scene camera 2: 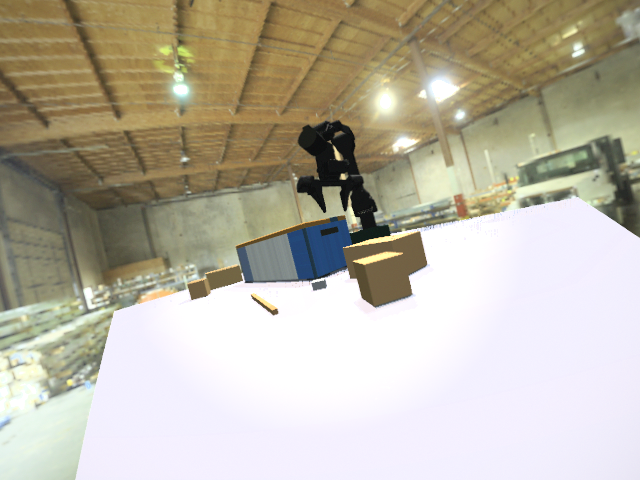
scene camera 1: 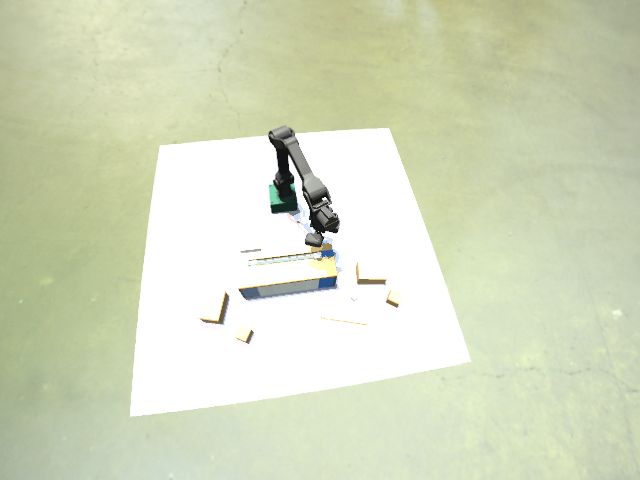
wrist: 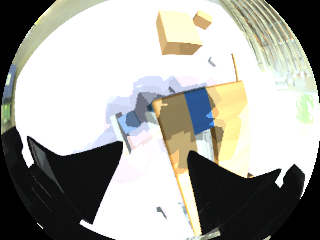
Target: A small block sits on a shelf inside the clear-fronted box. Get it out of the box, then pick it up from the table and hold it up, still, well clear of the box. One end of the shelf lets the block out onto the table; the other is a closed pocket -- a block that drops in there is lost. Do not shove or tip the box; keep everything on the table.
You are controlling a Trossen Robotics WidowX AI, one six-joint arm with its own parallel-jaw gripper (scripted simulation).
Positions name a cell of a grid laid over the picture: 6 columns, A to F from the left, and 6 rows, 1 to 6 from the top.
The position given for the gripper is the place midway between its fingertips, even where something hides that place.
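Note:
A clear-fronted box (scene camera 1: C4) is part of the scene, with the same clear-fronted box visible at (scene camera 2: C4) and, from the wrist, at (wrist: E4). The gripper (scene camera 2: D3) is visible too, and the wrist view also has the gripper (wrist: C4).

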